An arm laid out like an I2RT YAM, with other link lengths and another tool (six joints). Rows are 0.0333 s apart.
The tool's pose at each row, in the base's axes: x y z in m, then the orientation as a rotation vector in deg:
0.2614, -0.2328, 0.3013, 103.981, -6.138, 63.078
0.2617, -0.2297, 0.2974, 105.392, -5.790, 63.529
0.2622, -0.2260, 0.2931, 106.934, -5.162, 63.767
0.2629, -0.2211, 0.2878, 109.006, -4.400, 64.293
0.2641, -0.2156, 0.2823, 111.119, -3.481, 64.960
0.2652, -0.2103, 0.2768, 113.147, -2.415, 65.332
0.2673, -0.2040, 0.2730, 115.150, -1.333, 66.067
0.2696, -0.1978, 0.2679, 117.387, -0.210, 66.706
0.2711, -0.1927, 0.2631, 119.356, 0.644, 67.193
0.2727, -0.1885, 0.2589, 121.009, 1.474, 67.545
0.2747, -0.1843, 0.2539, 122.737, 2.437, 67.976
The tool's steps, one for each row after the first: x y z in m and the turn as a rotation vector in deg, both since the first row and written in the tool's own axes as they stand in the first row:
-0.0015, -0.0044, -0.0017, 1.438, -0.152, 0.360
-0.0029, -0.0096, -0.0037, 3.018, -0.369, 0.462
-0.0044, -0.0161, -0.0064, 5.173, -0.571, 0.777
-0.0056, -0.0234, -0.0092, 7.457, -0.643, 1.097
-0.0069, -0.0305, -0.0120, 9.635, -0.797, 1.160
-0.0061, -0.0375, -0.0150, 11.903, -0.726, 1.423
-0.0061, -0.0454, -0.0177, 14.351, -0.787, 1.686
-0.0067, -0.0521, -0.0201, 16.435, -0.935, 1.969
-0.0072, -0.0580, -0.0218, 18.208, -1.048, 2.121
-0.0081, -0.0646, -0.0232, 20.113, -1.096, 2.270

